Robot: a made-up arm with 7 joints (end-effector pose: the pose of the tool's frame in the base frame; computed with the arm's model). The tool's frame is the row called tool. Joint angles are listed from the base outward.
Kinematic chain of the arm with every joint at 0, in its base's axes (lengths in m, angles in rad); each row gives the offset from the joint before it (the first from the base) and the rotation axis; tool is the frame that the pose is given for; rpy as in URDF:
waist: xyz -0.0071 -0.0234 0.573 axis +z
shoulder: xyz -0.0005 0.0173 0.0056 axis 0 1 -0.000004
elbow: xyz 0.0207 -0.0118 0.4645 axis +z
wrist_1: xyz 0.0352 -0.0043 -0.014 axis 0 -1 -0.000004
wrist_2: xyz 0.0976 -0.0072 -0.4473 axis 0 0.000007 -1
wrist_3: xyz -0.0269 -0.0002 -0.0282 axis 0 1 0.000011
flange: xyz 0.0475 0.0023 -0.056 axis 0 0.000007 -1
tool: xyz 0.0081 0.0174 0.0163 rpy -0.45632 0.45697 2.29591
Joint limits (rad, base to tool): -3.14..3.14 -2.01..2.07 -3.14..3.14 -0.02..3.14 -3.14..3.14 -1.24..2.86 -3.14..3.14
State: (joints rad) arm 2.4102 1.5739 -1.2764 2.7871 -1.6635 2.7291 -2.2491
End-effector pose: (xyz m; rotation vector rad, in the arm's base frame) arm -0.6136 0.6628 0.6052 0.6257 -1.6638 -1.4668
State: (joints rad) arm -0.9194 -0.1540 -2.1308 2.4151 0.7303 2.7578 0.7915
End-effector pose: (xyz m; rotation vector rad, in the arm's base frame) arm -0.3812 -0.0302 1.3687 -0.3051 -0.0322 -0.8721
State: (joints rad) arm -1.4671 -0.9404 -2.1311 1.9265 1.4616 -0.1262 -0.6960
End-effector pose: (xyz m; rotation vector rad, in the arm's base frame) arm -0.4604 0.6824 0.8096 0.7582 -1.7357 2.2817
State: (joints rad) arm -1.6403 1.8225 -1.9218 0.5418 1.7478 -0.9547 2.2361
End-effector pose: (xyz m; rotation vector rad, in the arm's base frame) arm -0.3077 -0.1353 0.6864 1.8506 -1.0928 0.2904
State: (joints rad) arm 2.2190 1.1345 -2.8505 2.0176 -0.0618 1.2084 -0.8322
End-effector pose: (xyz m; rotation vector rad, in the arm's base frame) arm -0.1750 0.4305 1.2886 2.3381 -0.9480 -1.3320
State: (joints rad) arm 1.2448 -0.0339 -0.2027 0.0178 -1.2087 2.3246 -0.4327
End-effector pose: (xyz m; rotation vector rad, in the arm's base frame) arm 0.1148 0.0326 0.5501 -0.6217 -1.7368 -1.1723
